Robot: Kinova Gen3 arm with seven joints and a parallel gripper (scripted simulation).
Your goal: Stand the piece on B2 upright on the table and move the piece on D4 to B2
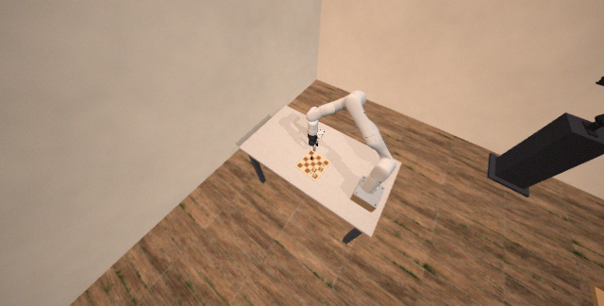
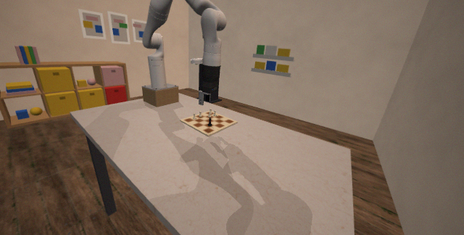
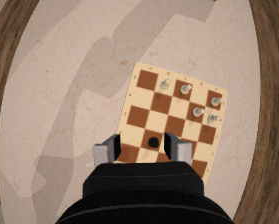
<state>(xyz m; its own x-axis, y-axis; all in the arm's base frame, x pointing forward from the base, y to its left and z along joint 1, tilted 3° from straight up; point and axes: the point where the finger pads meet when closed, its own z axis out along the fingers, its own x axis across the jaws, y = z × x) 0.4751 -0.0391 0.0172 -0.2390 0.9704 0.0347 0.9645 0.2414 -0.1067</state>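
Now: the black piece 120 mm below my hand, 30 mm to the left of it and 10 mm ahead of it. The rest, counted from my hand: chessboard (150 mm below, 70 mm to the left, 30 mm behind).
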